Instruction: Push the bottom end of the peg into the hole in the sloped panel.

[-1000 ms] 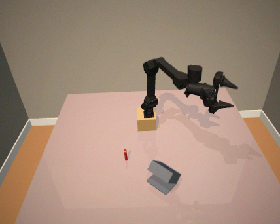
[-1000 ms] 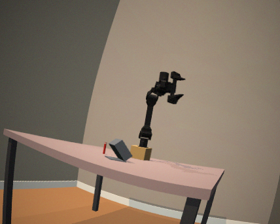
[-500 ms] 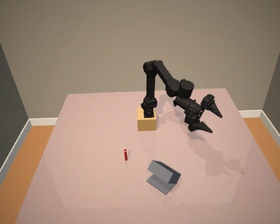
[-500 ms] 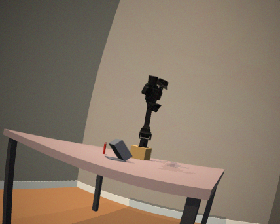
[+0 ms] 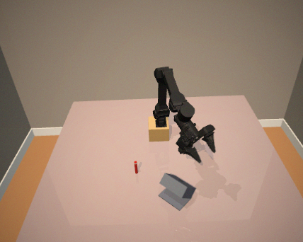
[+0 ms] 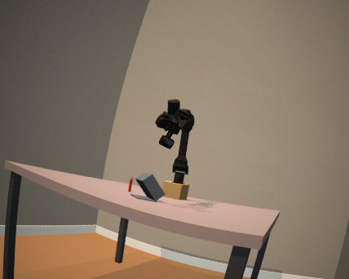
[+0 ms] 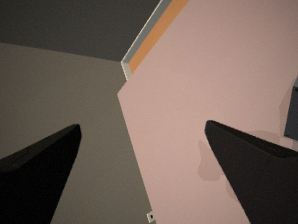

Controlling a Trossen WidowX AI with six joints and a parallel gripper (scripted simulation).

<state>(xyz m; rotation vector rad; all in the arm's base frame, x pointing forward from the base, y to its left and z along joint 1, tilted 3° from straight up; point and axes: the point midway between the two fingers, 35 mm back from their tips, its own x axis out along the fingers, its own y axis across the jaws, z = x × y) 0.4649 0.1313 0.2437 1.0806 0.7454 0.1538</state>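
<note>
Right now my gripper tip is 22 cm past the red peg, 30 cm to the left of it and 24 cm above it. Round my gripper tip: flat foot plate (4 cm behind, 12 cm to the right, 29 cm below); sloped panel (6 cm behind, 10 cm to the right, 23 cm below).
</note>
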